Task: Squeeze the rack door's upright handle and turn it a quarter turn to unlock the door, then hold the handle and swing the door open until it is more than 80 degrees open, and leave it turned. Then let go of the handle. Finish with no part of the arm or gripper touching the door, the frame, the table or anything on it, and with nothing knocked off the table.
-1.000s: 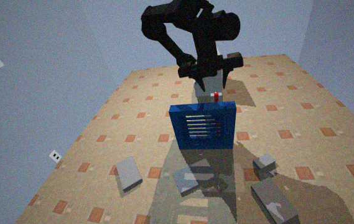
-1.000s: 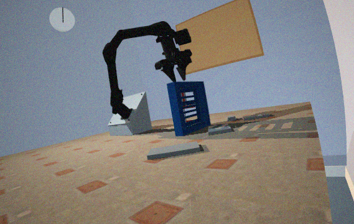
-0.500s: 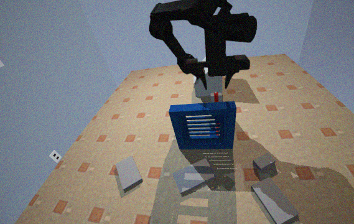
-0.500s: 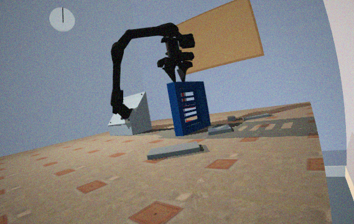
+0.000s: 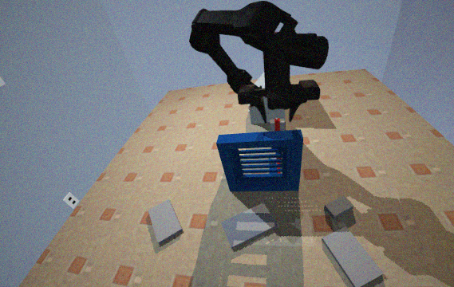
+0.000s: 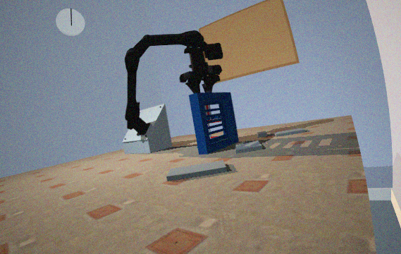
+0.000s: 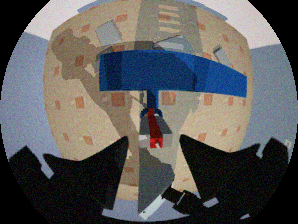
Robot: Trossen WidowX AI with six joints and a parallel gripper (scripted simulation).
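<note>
Now: gripper tip 70 mm above the red handle and 10 mm past it.
</note>
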